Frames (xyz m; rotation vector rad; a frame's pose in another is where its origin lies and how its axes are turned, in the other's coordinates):
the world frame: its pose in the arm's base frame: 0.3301 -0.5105 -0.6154 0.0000 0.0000 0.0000
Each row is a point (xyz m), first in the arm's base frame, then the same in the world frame.
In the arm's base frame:
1: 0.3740 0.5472 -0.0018
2: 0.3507 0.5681 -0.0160
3: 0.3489 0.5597 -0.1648
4: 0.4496 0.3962 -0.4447
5: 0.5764 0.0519 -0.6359
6: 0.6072 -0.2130 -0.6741
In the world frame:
1: 0.0439 1.0577 0.6136
2: 0.0206 1.0786 0.5994
3: 0.0188 1.0702 0.4506
4: 0.1195 0.9067 0.1707
5: 0.2463 0.5624 -0.0205
6: 0.2771 0.2975 -0.0587

